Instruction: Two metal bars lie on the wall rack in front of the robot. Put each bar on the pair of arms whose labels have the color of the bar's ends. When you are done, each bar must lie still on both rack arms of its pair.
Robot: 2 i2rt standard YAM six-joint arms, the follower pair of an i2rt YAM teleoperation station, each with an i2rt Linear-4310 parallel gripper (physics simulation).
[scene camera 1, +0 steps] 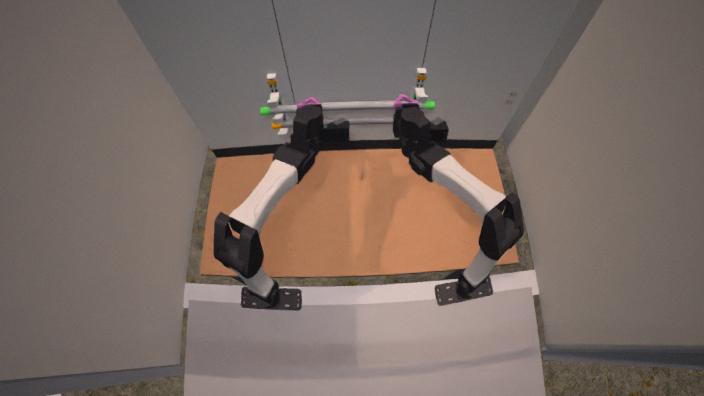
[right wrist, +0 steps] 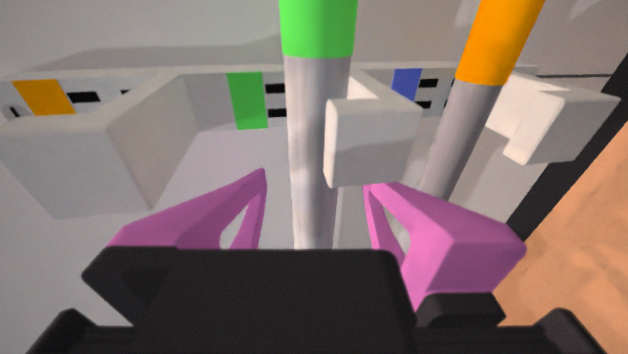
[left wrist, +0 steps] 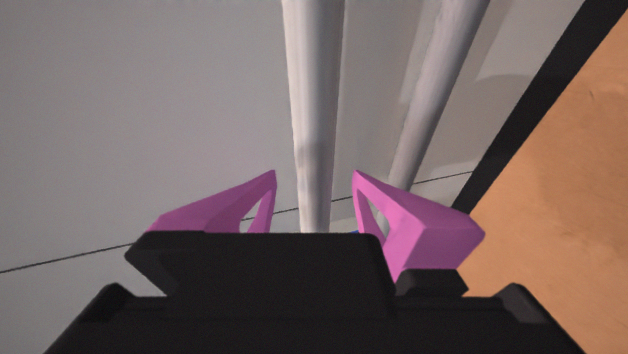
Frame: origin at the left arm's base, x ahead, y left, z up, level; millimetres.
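Seen in the pictures: left gripper, fingertip midpoint: (left wrist: 314,177); right gripper, fingertip midpoint: (scene camera 1: 401,102) (right wrist: 314,177); left arm's base, origin of the base link: (scene camera 1: 271,298); right arm's base, origin of the base link: (scene camera 1: 464,290).
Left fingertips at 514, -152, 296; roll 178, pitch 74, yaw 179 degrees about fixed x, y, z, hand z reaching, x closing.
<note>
Offsets run from my left fingertips to a thing's top centre, as dx, dy, dz. "*": to the spot under its first point. Level surfaces: height alone.
The green-ended bar @[-5, -102, +14] (scene camera 1: 357,106) (left wrist: 317,100) (right wrist: 307,125) runs level beside the green label @[* +11, -310, +30] (right wrist: 247,100), behind the lip of a white rack arm (right wrist: 377,135) in the right wrist view; its far-end contact is hard to see. The orange-ended bar @[-3, -106, -66] (scene camera 1: 367,121) (left wrist: 435,85) (right wrist: 465,115) lies lower, at the arms with the blue label @[* +12, -315, -46] (right wrist: 407,82). My left gripper (scene camera 1: 309,101) (left wrist: 314,177) is open, its fingers on either side of the green-ended bar with gaps. My right gripper (scene camera 1: 404,100) (right wrist: 314,177) is open around the same bar near its right end.
The top rack arms, with orange labels @[* +3, +103, +107] (scene camera 1: 271,82) @[* +11, -309, +106] (scene camera 1: 421,77) (right wrist: 44,96), hold no bar. A large white rack arm (right wrist: 75,160) stands left of the right fingers. A black strip (scene camera 1: 360,144) runs along the wall's foot, above the orange-brown floor mat @[dz -283] (scene camera 1: 325,225).
</note>
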